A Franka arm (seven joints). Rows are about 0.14 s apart.
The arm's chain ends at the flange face. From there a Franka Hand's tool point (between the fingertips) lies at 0.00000 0.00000 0.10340 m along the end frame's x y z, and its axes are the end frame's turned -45 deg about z.
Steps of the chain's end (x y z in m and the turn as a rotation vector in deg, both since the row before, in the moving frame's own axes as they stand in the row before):
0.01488 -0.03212 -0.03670 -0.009 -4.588 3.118
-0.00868 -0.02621 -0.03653 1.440 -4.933 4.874
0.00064 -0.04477 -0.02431 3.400 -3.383 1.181
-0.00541 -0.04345 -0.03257 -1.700 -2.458 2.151
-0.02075 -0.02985 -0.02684 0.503 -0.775 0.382
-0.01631 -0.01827 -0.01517 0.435 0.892 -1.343
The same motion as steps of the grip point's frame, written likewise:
0.02754 -0.01818 -0.03703 3.238 -3.251 3.118
0.00829 -0.03297 -0.03695 4.506 -2.470 4.874
0.03222 -0.03985 -0.02467 4.796 0.012 1.181
0.02161 -0.03562 -0.03271 0.536 -2.940 2.151
0.00609 -0.03741 -0.02685 0.904 -0.192 0.382
0.00309 -0.02389 -0.01519 -0.323 0.938 -1.343

